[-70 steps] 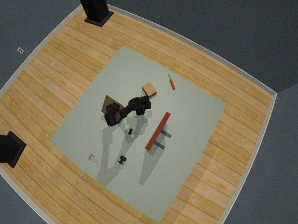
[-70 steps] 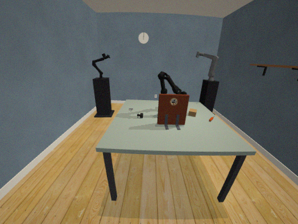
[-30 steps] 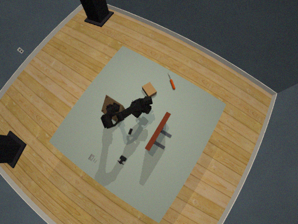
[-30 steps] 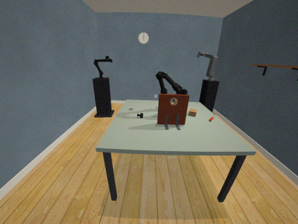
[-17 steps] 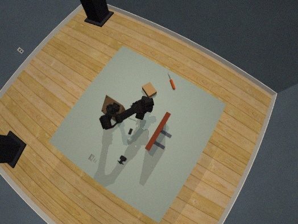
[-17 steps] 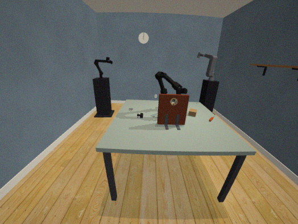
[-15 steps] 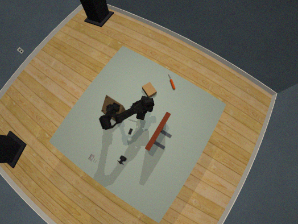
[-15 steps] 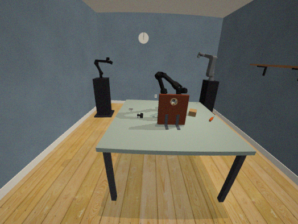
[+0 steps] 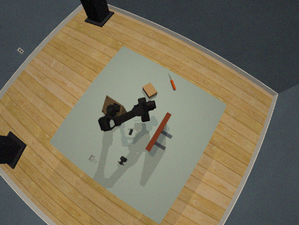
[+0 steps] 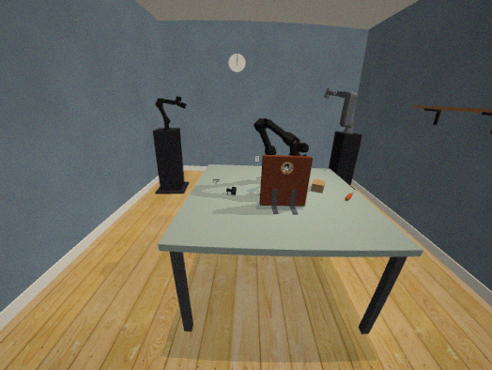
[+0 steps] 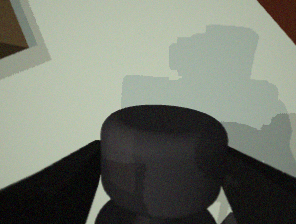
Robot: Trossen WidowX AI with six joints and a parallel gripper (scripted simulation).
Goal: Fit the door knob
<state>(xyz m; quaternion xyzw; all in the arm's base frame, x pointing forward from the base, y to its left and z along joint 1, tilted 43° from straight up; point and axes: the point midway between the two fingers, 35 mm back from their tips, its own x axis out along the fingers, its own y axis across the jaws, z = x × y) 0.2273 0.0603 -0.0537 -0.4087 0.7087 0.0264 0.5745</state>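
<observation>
Right now my hand is 3 cm past the dark door knob, 3 cm above it and 2 cm to the left of it. Also, from my hand: wooden block 24 cm to the left, 16 cm below, 8 cm behind.
</observation>
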